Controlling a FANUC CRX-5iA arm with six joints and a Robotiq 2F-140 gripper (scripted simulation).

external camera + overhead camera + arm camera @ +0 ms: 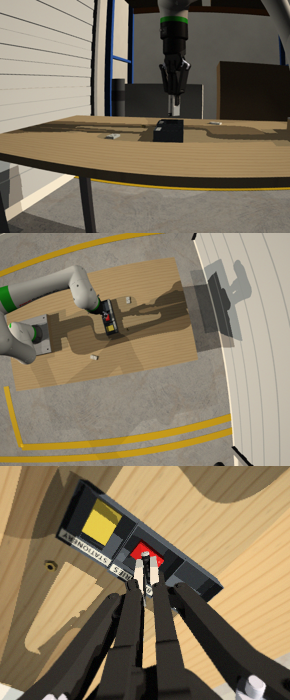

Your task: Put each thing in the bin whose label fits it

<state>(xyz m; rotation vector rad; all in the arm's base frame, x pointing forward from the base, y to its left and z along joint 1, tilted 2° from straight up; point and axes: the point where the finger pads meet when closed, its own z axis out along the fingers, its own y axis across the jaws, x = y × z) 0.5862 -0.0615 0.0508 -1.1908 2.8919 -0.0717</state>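
Now: hand 3 cm above the black piece. Round my hand: yellow pad: 8 cm to the right, 8 cm below; red battery: 1 cm to the left, 8 cm below; black three-part bin: 1 cm ahead, 8 cm below.
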